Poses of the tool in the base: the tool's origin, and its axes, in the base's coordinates. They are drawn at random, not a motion.
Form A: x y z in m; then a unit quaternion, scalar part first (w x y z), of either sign.
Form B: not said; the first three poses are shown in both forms.
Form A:
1: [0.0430, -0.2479, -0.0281, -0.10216, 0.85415, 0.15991, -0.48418]
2: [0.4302, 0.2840, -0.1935, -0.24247, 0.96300, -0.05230, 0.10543]
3: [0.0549, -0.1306, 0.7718, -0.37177, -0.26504, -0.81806, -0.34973]
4: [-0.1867, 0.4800, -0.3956, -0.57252, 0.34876, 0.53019, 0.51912]
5: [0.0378, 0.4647, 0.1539, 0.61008, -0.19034, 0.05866, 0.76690]
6: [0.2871, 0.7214, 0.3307, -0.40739, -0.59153, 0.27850, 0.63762]
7: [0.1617, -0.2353, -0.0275, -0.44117, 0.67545, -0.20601, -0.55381]
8: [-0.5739, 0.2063, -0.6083, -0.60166, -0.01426, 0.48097, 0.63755]
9: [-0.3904, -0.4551, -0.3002, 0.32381, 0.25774, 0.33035, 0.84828]
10: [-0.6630, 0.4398, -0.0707, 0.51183, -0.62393, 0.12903, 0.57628]
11: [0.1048, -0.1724, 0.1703, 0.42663, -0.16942, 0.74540, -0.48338]
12: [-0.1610, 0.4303, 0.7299, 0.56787, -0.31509, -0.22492, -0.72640]
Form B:
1:
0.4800, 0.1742, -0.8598, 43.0
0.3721, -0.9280, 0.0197, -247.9
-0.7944, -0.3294, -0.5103, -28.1
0, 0, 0, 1

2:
0.9723, -0.0496, 0.2284, 430.2
-0.1519, -0.8769, 0.4560, 284.0
0.1777, -0.4780, -0.8602, -193.5
0, 0, 0, 1

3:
-0.5831, 0.1736, 0.7937, 54.9
0.6937, 0.6149, 0.3751, -130.6
-0.4229, 0.7693, -0.4789, 771.8
0, 0, 0, 1

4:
-0.1012, 0.9642, -0.2450, -186.7
-0.2246, 0.2178, 0.9498, 480.0
0.9692, 0.1511, 0.1945, -395.6
0, 0, 0, 1

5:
-0.1831, -0.9581, -0.2204, 37.8
0.9134, -0.2487, 0.3222, 464.7
-0.3635, -0.1423, 0.9207, 153.9
0, 0, 0, 1

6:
0.0318, 0.1900, -0.9813, 287.1
-0.8490, -0.5129, -0.1268, 721.4
-0.5274, 0.8371, 0.1451, 330.7
0, 0, 0, 1

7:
0.3017, -0.7669, -0.5664, 161.7
0.2103, -0.5259, 0.8241, -235.3
-0.9299, -0.3678, 0.0027, -27.5
0, 0, 0, 1

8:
-0.2756, 0.7535, -0.5969, -573.9
-0.7809, 0.1867, 0.5961, 206.3
0.5606, 0.6304, 0.5369, -608.3
0, 0, 0, 1

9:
-0.6574, -0.3791, 0.6512, -390.4
0.7197, -0.5720, 0.3935, -455.1
0.2233, 0.7274, 0.6489, -300.2
0, 0, 0, 1

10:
0.3025, -0.7509, -0.5870, -663.0
0.4289, -0.4428, 0.7874, 439.8
-0.8512, -0.4900, 0.1881, -70.7
0, 0, 0, 1

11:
-0.5786, 0.1599, 0.7998, 104.8
-0.6650, 0.4753, -0.5761, -172.4
-0.4722, -0.8652, -0.1687, 170.3
0, 0, 0, 1

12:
-0.1565, 0.9667, 0.2023, -161.0
-0.6833, -0.2539, 0.6846, 430.3
0.7132, -0.0311, 0.7003, 729.9
0, 0, 0, 1

